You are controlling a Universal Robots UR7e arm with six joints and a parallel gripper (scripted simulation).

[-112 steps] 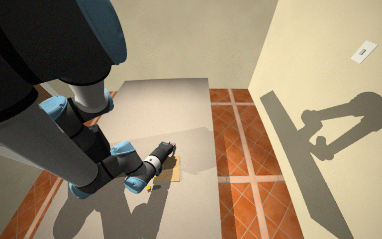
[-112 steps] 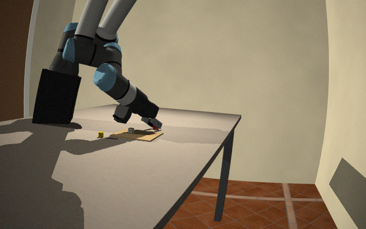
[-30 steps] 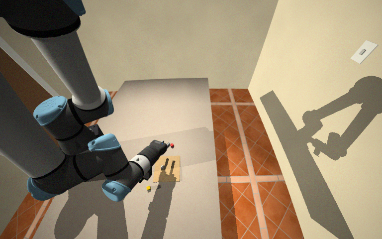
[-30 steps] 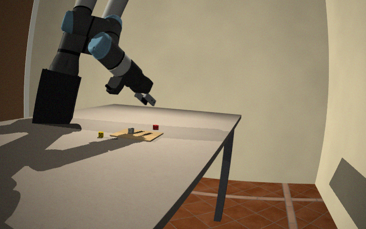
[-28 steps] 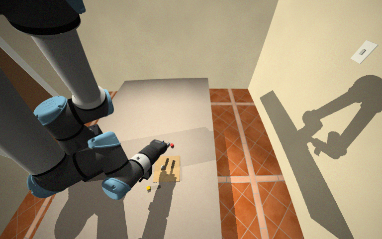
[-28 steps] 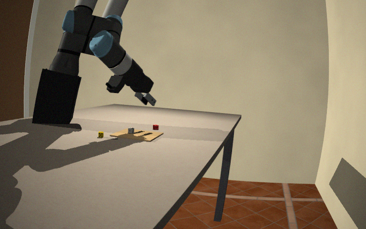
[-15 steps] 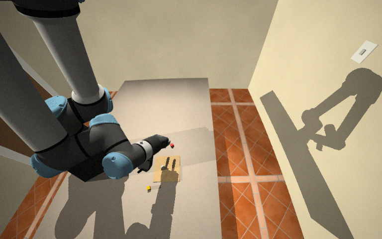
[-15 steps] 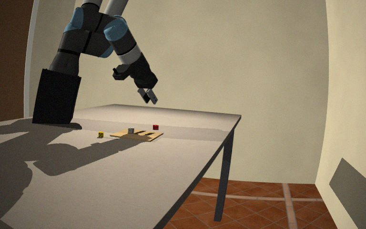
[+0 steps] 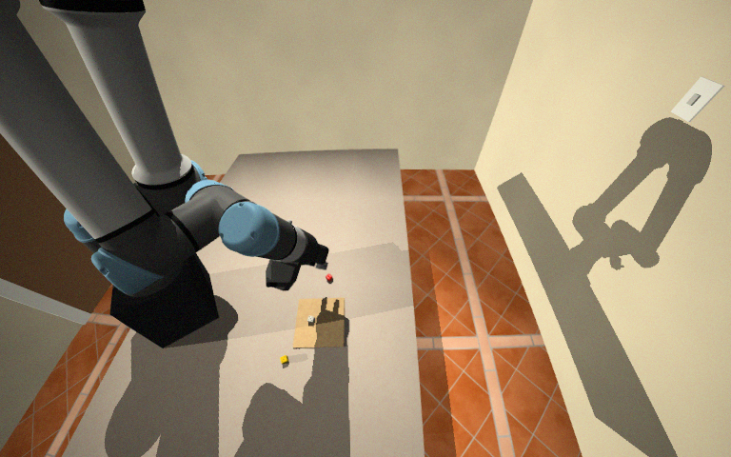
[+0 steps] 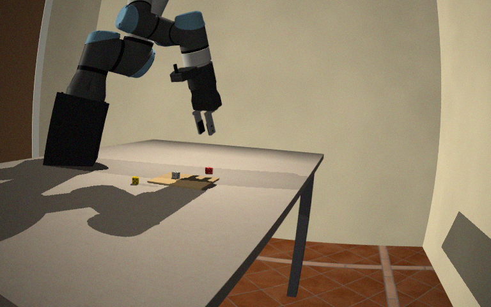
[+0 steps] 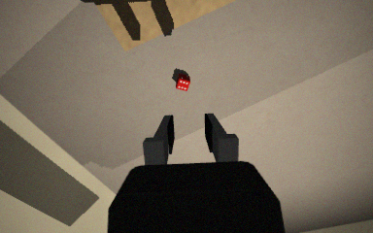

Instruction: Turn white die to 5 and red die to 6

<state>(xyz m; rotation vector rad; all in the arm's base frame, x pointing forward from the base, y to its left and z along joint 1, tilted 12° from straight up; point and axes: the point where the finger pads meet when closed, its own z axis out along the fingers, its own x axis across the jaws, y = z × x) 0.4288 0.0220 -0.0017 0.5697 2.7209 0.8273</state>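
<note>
Now: the red die 10 mm ahead of my hand, 10 mm to the left of it and 120 mm below it. The rest, counted from my hand: white die (40 mm behind, 110 mm to the right, 110 mm below); yellow die (110 mm behind, 210 mm to the right, 120 mm below); tan mat (20 mm behind, 120 mm to the right, 120 mm below).
</note>
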